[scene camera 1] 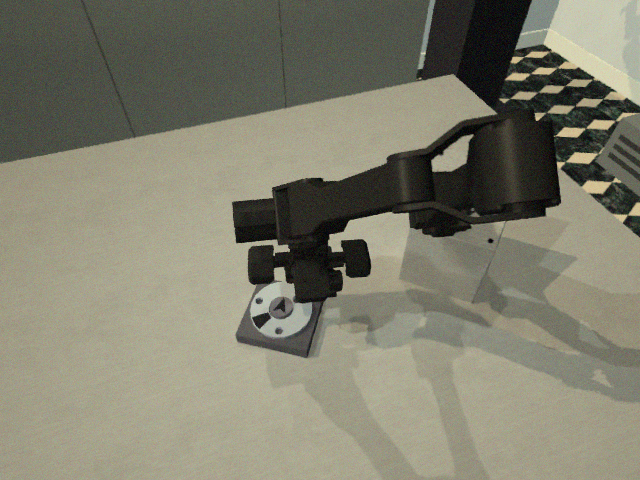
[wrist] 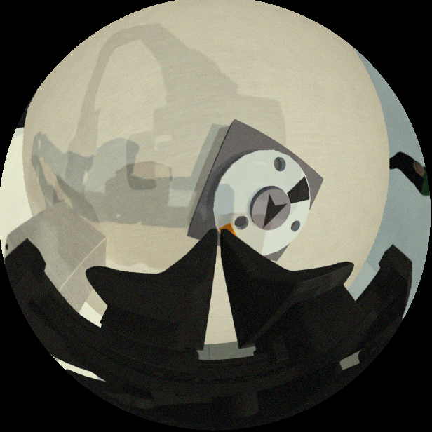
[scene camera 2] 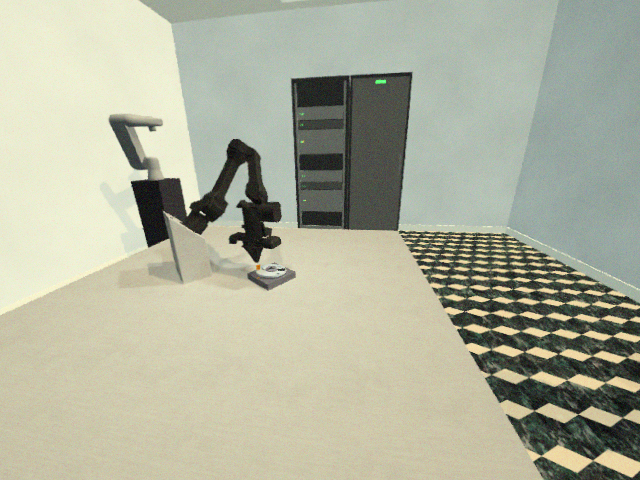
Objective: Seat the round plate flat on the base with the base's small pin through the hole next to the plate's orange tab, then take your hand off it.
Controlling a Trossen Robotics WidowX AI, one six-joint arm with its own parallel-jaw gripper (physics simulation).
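Places are measured from the arm's base along level axes (x right, y down, z ahead), in metres.
Pixels of known places: gripper, fingertip midpoint: [scene camera 2: 257,262]; arm's base, link origin: [scene camera 2: 190,229].
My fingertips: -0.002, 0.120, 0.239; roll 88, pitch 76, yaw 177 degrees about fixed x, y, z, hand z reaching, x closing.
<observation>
Ahead of a thing's pixels: the offset from my fingertips to its top centre, as dx, dy, dz.
The round white plate @[+0.000, +0.006, +0.052] [scene camera 1: 299,320] [scene camera 2: 262,272] [wrist: 250,172] lies over the dark square base @[+0.000, +0.020, +0.051] [scene camera 1: 294,346] [scene camera 2: 269,283] [wrist: 235,132], with the base's round centre boss showing through its middle. In scene camera 2 the plate's left side looks slightly raised. The orange tab @[+0.010, +0.006, +0.008] [scene camera 2: 258,267] [wrist: 228,228] is on the arm's side. The hole next to the tab [wrist: 241,222] is visible; whether the pin is through it I cannot tell. My gripper [scene camera 2: 256,259] [wrist: 217,234] is shut, its tips close together just above the tab, which shows past them. In scene camera 1 the tips are hidden.
A pale slanted block [scene camera 1: 439,263] [scene camera 2: 191,253] [wrist: 75,250] stands by the arm's base. The arm's shadow falls across the table. Behind the table are a server rack [scene camera 2: 347,155] and a grey robot arm [scene camera 2: 129,139] on a black pedestal [scene camera 2: 149,211].
</observation>
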